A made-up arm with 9 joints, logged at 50 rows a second.
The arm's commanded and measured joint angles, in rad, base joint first. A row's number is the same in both.
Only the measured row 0 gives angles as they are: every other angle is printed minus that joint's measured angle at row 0.
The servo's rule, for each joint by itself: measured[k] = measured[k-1] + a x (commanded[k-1-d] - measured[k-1]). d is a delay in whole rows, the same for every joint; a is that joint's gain. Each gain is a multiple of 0.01, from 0.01 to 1. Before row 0 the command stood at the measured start. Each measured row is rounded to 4 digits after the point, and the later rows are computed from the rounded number. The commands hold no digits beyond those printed.
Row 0, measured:
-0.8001 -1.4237 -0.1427 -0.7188 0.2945 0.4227 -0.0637 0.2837 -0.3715
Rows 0 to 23, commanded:
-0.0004 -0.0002 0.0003 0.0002 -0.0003 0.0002 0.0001 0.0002 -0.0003
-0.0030 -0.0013 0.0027 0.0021 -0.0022 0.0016 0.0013 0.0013 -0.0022
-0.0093 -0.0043 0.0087 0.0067 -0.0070 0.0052 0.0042 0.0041 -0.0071
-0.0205 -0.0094 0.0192 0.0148 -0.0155 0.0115 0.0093 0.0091 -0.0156
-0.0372 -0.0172 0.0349 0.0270 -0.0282 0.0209 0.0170 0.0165 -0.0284
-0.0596 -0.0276 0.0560 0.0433 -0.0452 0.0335 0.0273 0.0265 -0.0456
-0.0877 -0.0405 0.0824 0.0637 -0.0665 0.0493 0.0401 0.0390 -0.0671
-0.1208 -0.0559 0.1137 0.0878 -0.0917 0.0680 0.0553 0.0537 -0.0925
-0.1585 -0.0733 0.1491 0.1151 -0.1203 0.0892 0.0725 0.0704 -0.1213
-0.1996 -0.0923 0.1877 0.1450 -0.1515 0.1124 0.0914 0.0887 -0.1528
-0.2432 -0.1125 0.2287 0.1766 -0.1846 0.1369 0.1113 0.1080 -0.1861
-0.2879 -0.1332 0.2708 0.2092 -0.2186 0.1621 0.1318 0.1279 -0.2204
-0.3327 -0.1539 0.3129 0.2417 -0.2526 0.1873 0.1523 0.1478 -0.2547
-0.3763 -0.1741 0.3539 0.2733 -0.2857 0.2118 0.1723 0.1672 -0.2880
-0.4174 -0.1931 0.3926 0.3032 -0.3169 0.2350 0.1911 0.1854 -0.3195
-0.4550 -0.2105 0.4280 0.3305 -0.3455 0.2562 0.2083 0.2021 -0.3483
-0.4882 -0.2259 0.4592 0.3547 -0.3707 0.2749 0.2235 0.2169 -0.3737
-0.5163 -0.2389 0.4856 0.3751 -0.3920 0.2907 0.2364 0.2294 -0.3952
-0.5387 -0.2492 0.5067 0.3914 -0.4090 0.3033 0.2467 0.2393 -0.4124
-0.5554 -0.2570 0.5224 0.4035 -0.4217 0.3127 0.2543 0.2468 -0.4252
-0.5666 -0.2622 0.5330 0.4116 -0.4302 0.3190 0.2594 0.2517 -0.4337
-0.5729 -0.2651 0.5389 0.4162 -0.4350 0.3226 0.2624 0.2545 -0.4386
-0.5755 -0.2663 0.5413 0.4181 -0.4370 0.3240 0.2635 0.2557 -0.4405
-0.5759 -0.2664 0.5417 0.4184 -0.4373 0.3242 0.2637 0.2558 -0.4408
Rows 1 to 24, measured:
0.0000 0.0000 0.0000 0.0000 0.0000 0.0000 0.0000 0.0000 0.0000
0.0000 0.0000 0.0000 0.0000 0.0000 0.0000 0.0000 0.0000 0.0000
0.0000 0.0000 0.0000 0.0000 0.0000 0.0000 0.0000 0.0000 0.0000
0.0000 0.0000 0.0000 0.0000 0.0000 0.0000 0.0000 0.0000 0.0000
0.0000 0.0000 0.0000 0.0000 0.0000 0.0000 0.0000 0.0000 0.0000
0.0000 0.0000 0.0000 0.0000 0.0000 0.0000 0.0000 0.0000 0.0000
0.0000 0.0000 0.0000 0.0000 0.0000 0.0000 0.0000 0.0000 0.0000
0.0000 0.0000 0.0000 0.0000 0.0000 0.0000 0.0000 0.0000 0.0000
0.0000 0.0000 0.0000 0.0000 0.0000 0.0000 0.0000 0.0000 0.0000
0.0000 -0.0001 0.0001 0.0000 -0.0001 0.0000 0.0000 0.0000 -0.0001
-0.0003 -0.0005 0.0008 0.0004 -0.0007 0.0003 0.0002 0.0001 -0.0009
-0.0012 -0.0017 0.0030 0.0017 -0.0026 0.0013 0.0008 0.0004 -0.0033
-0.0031 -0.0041 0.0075 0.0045 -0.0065 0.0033 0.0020 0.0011 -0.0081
-0.0065 -0.0082 0.0152 0.0092 -0.0130 0.0068 0.0041 0.0023 -0.0160
-0.0118 -0.0142 0.0266 0.0164 -0.0227 0.0121 0.0073 0.0042 -0.0275
-0.0194 -0.0224 0.0422 0.0263 -0.0358 0.0195 0.0119 0.0070 -0.0429
-0.0295 -0.0328 0.0622 0.0392 -0.0526 0.0292 0.0180 0.0107 -0.0622
-0.0424 -0.0454 0.0865 0.0551 -0.0729 0.0412 0.0256 0.0155 -0.0852
-0.0581 -0.0599 0.1148 0.0740 -0.0965 0.0554 0.0348 0.0214 -0.1116
-0.0766 -0.0762 0.1467 0.0955 -0.1229 0.0717 0.0455 0.0283 -0.1407
-0.0977 -0.0939 0.1814 0.1194 -0.1516 0.0898 0.0576 0.0363 -0.1718
-0.1212 -0.1125 0.2182 0.1451 -0.1819 0.1093 0.0709 0.0452 -0.2041
-0.1467 -0.1316 0.2562 0.1720 -0.2130 0.1298 0.0851 0.0550 -0.2368
-0.1738 -0.1507 0.2944 0.1996 -0.2442 0.1508 0.0999 0.0654 -0.2691
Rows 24 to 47, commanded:
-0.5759 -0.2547 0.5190 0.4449 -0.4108 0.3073 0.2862 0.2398 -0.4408
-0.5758 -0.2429 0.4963 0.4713 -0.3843 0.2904 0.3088 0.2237 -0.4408
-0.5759 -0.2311 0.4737 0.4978 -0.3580 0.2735 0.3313 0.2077 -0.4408
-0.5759 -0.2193 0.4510 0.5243 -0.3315 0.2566 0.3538 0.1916 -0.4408
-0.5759 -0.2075 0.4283 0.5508 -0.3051 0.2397 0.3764 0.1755 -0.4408
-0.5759 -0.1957 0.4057 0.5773 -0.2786 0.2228 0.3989 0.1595 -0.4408
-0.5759 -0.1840 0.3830 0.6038 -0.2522 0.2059 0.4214 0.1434 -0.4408
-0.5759 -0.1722 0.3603 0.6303 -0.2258 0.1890 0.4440 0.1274 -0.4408
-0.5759 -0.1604 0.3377 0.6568 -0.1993 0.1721 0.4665 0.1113 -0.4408
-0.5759 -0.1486 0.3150 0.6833 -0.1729 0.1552 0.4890 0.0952 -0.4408
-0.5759 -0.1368 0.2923 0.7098 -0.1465 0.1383 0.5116 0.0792 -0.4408
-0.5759 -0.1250 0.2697 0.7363 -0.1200 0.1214 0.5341 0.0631 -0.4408
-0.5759 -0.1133 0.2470 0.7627 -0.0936 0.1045 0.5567 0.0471 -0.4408
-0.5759 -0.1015 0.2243 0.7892 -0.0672 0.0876 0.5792 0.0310 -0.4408
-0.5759 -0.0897 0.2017 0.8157 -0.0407 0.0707 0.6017 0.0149 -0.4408
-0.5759 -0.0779 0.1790 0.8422 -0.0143 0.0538 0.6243 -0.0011 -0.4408
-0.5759 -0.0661 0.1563 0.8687 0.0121 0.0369 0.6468 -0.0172 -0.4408
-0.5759 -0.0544 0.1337 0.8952 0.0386 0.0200 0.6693 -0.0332 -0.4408
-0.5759 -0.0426 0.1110 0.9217 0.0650 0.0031 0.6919 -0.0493 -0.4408
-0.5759 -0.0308 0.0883 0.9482 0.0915 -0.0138 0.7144 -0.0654 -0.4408
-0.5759 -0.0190 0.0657 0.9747 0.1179 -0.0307 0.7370 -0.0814 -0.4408
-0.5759 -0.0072 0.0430 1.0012 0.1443 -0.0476 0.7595 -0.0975 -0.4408
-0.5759 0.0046 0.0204 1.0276 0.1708 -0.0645 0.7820 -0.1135 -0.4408
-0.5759 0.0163 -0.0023 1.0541 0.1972 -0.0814 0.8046 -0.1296 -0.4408
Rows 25 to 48, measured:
-0.2019 -0.1692 0.3318 0.2271 -0.2746 0.1719 0.1151 0.0763 -0.3000
-0.2305 -0.1868 0.3675 0.2539 -0.3034 0.1925 0.1303 0.0875 -0.3287
-0.2591 -0.2030 0.4006 0.2794 -0.3300 0.2121 0.1452 0.0989 -0.3546
-0.2871 -0.2173 0.4303 0.3029 -0.3537 0.2303 0.1594 0.1101 -0.3771
-0.3139 -0.2296 0.4561 0.3240 -0.3741 0.2468 0.1727 0.1210 -0.3959
-0.3392 -0.2397 0.4776 0.3424 -0.3909 0.2612 0.1848 0.1315 -0.4106
-0.3626 -0.2476 0.4948 0.3579 -0.4041 0.2735 0.1957 0.1413 -0.4215
-0.3839 -0.2534 0.5078 0.3705 -0.4140 0.2836 0.2052 0.1505 -0.4289
-0.4031 -0.2574 0.5173 0.3806 -0.4210 0.2917 0.2134 0.1589 -0.4335
-0.4204 -0.2566 0.5178 0.3941 -0.4179 0.2948 0.2236 0.1654 -0.4363
-0.4359 -0.2524 0.5118 0.4103 -0.4078 0.2939 0.2355 0.1701 -0.4381
-0.4499 -0.2458 0.5011 0.4287 -0.3929 0.2898 0.2489 0.1731 -0.4392
-0.4625 -0.2376 0.4871 0.4488 -0.3745 0.2832 0.2636 0.1746 -0.4398
-0.4738 -0.2283 0.4706 0.4702 -0.3537 0.2745 0.2794 0.1747 -0.4402
-0.4840 -0.2182 0.4524 0.4927 -0.3312 0.2642 0.2961 0.1735 -0.4404
-0.4932 -0.2076 0.4330 0.5160 -0.3075 0.2525 0.3136 0.1711 -0.4406
-0.5015 -0.1966 0.4126 0.5400 -0.2830 0.2398 0.3319 0.1676 -0.4407
-0.5089 -0.1854 0.3916 0.5645 -0.2579 0.2263 0.3507 0.1631 -0.4407
-0.5156 -0.1740 0.3702 0.5894 -0.2324 0.2121 0.3701 0.1577 -0.4407
-0.5216 -0.1625 0.3484 0.6147 -0.2066 0.1973 0.3899 0.1514 -0.4407
-0.5270 -0.1509 0.3264 0.6402 -0.1806 0.1821 0.4101 0.1443 -0.4407
-0.5319 -0.1392 0.3042 0.6659 -0.1545 0.1666 0.4306 0.1365 -0.4407
-0.5363 -0.1275 0.2818 0.6918 -0.1283 0.1508 0.4514 0.1281 -0.4407
-0.5403 -0.1158 0.2594 0.7178 -0.1020 0.1348 0.4724 0.1190 -0.4407

